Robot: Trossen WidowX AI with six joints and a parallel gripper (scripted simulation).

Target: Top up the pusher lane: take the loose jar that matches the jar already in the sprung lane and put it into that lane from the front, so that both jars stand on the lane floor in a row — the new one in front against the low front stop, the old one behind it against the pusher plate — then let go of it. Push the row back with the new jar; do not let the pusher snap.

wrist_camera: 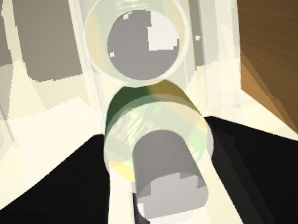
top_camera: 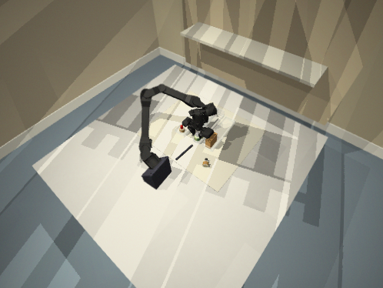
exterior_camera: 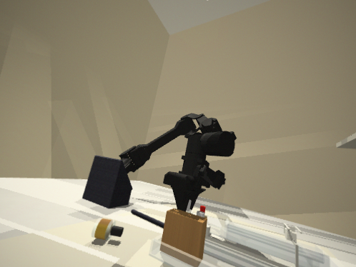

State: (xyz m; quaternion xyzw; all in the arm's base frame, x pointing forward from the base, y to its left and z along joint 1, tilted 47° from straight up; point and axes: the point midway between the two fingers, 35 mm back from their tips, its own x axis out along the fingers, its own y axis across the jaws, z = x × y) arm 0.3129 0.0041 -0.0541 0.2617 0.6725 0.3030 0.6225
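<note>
Right now my gripper tip is 8 cm to the left of the brown block, 4 cm short of it and 1 cm above it. From my gripper tip the other things lie so: black rod (11 cm behind, 4 cm below, 1 cm to the left).
</note>
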